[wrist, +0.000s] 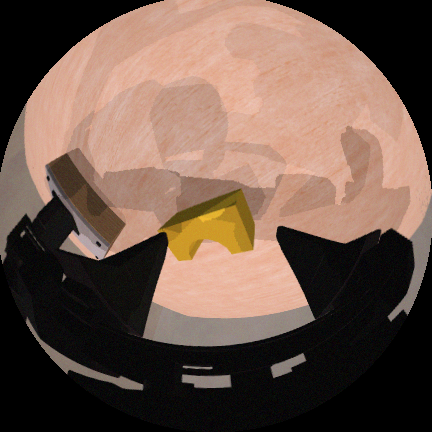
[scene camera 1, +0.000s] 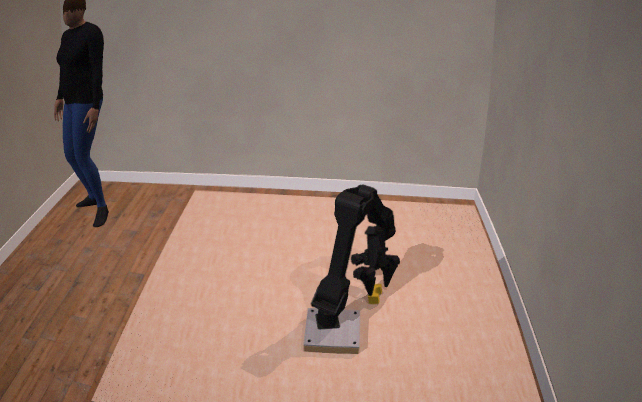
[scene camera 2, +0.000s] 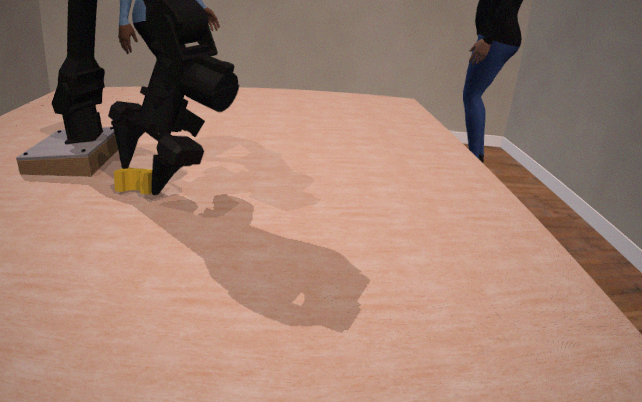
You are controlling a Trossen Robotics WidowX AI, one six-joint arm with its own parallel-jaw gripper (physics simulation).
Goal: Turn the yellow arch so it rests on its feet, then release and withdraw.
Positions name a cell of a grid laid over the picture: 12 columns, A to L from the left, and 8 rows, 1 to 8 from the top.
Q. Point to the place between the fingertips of my gripper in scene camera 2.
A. At C4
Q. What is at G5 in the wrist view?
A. A yellow arch.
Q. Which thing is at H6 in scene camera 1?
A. My gripper.
